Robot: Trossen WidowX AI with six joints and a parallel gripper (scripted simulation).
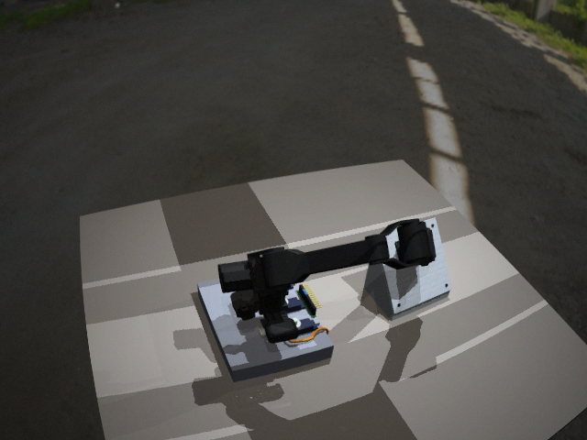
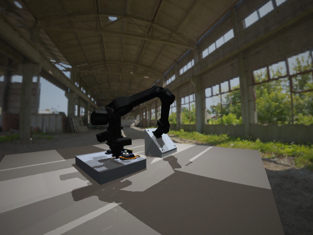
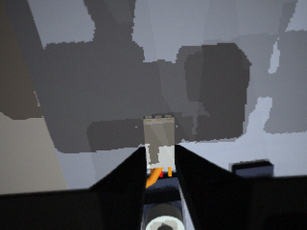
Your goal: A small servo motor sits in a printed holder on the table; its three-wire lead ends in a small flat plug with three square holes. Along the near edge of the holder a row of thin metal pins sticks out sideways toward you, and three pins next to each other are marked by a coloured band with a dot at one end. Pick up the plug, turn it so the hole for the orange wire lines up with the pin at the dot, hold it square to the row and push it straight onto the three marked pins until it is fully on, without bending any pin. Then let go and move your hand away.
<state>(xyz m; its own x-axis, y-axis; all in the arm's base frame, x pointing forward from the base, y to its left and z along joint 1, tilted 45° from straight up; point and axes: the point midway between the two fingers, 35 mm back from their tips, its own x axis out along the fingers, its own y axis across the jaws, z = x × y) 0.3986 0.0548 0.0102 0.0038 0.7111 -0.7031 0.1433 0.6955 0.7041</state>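
My gripper tip is now 120 mm past the blue band, 80 mm to the left of it and 10 mm below it. Also, from my gripper tip: grey printed holder 70 mm to the right, 40 mm below, 40 mm ahead.
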